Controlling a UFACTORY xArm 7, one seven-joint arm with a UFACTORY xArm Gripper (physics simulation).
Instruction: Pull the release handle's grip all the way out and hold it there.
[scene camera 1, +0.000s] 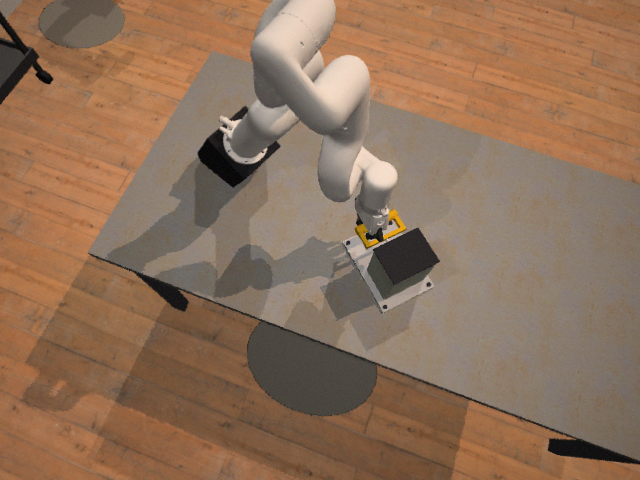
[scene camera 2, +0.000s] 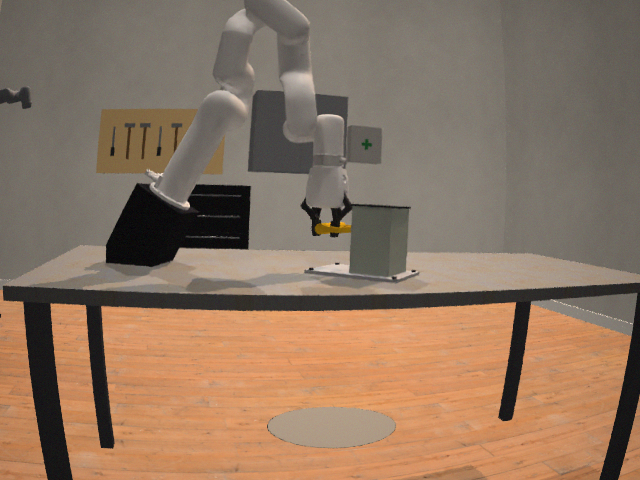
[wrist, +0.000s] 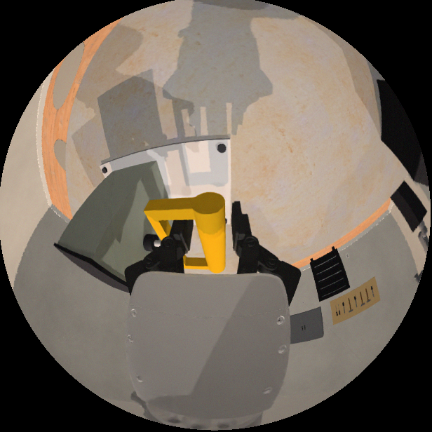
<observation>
I see my gripper (scene camera 2: 325, 236) and a white base plate (wrist: 189, 168).
My gripper shows as well in scene camera 1 (scene camera 1: 365, 230) and in the wrist view (wrist: 211, 211).
</observation>
